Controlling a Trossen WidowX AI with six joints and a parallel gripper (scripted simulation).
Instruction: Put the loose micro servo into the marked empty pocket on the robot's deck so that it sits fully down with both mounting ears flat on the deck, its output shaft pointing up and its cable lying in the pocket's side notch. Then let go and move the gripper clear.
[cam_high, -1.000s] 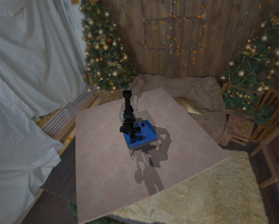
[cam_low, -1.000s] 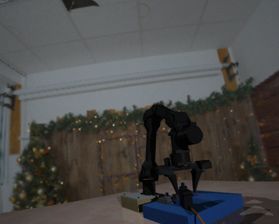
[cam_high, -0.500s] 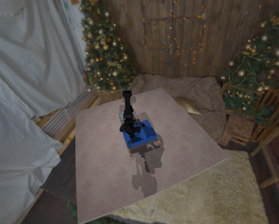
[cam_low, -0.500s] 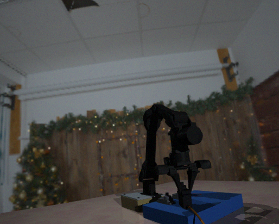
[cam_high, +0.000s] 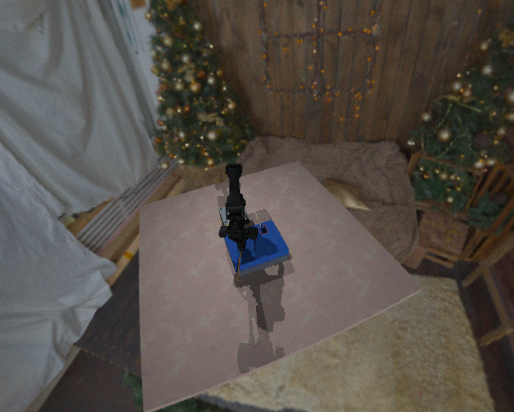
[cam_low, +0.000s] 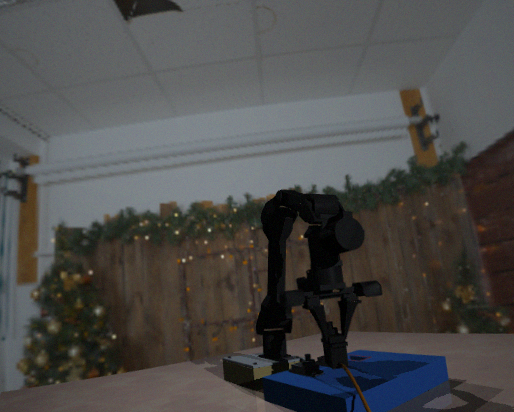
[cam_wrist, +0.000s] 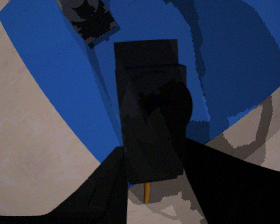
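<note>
My gripper tip is 80 mm to the right of the blue deck and 100 mm above it.
</note>
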